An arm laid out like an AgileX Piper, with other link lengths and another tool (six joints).
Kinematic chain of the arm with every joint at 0, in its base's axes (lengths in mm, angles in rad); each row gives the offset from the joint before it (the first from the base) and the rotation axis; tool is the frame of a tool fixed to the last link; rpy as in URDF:
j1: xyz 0 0 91.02 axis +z
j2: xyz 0 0 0 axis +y
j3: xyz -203.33 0 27.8 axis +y
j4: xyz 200.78 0 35.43 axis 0.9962 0 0.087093
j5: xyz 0 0 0 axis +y
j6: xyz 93.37 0 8.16 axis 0.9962 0 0.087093
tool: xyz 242.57 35 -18.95 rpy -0.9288 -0.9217 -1.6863
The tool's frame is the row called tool.
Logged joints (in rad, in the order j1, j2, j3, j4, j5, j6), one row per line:
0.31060 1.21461 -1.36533 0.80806 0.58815 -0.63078
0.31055 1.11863 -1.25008 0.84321 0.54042 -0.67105
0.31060 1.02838 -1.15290 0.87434 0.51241 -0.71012
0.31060 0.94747 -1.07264 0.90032 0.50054 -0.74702
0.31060 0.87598 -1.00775 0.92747 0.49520 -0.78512
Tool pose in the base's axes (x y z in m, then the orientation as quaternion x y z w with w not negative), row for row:
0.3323 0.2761 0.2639 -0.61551 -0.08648 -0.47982 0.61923
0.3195 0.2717 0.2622 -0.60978 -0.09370 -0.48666 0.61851
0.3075 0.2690 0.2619 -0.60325 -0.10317 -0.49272 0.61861
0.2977 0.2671 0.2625 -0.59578 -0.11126 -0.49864 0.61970
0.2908 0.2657 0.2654 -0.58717 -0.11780 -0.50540 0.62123
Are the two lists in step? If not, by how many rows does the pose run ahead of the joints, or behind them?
The pose runs 2 rows ahead of the joints: the pose in row i belongs to the joints in row i + 2.
